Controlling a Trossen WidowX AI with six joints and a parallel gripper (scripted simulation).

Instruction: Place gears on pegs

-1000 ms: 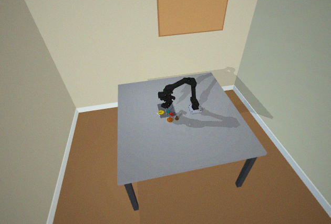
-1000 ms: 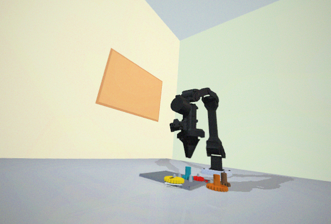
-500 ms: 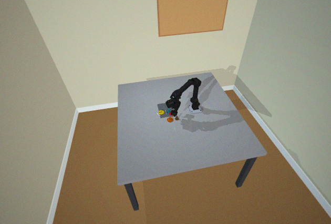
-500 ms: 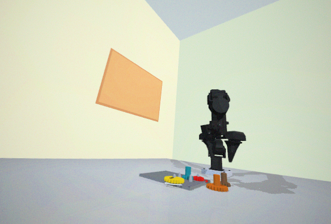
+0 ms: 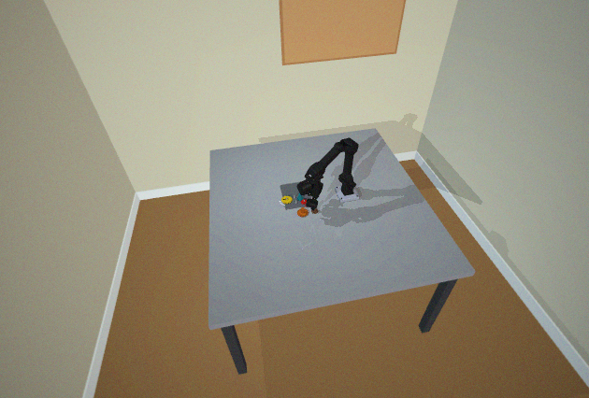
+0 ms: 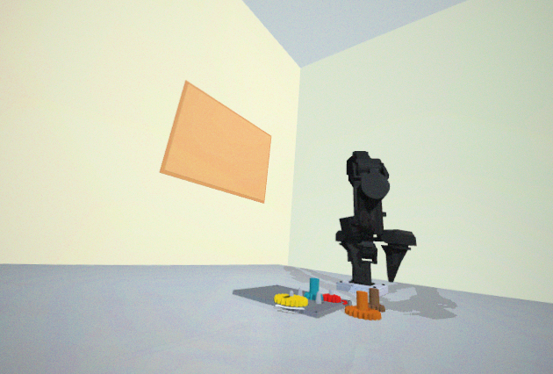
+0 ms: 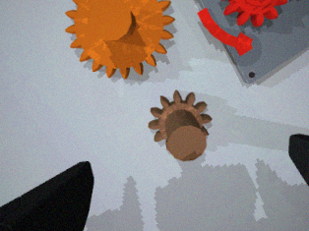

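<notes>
The brown gear is 40 mm below my gripper tip. Round my gripper tip: teal gear (110 mm to the right, 60 mm ahead, 40 mm below); then red gear (80 mm to the right, 40 mm below, 40 mm ahead); then orange gear (70 mm ahead, 40 mm below, 10 mm to the right).
</notes>
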